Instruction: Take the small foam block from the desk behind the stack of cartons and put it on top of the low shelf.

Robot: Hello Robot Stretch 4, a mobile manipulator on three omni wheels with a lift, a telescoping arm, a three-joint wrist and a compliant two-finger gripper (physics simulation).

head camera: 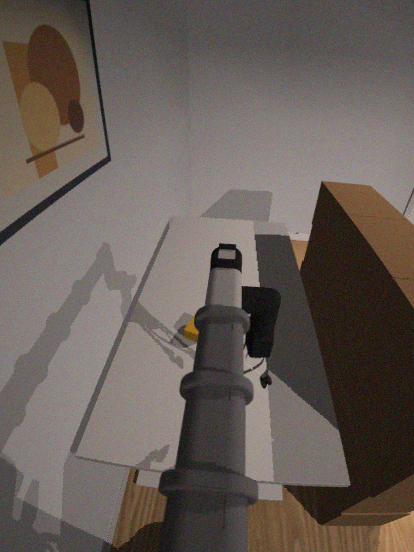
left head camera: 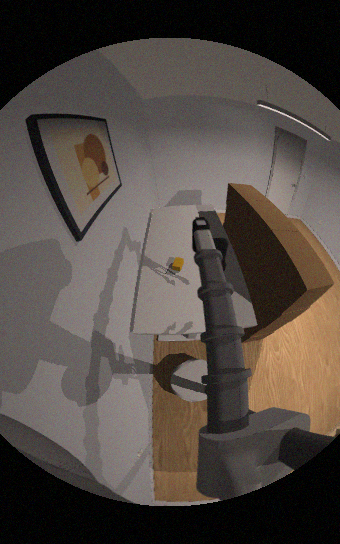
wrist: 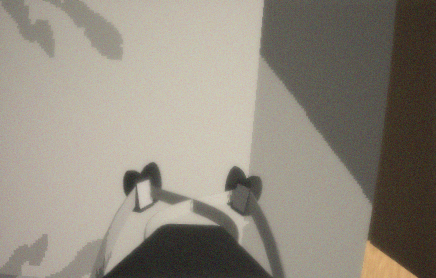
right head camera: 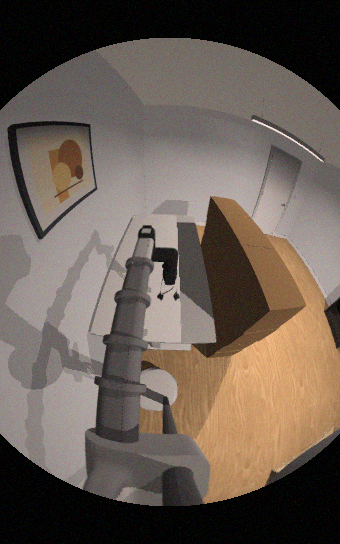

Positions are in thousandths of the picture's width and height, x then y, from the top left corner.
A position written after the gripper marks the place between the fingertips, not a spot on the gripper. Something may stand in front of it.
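Note:
A stack of brown cartons (head camera: 847, 494) stands in the robot's scene, showing also at (left head camera: 834, 505), (right head camera: 743, 540) and (wrist: 907, 818). With it are a framed picture (head camera: 149, 253) and a white desk (head camera: 707, 793), the desk appearing again at (left head camera: 493, 560), (right head camera: 499, 597) and (wrist: 687, 362). The gripper (head camera: 603, 697) is there too, and it can also be seen at (wrist: 444, 649).

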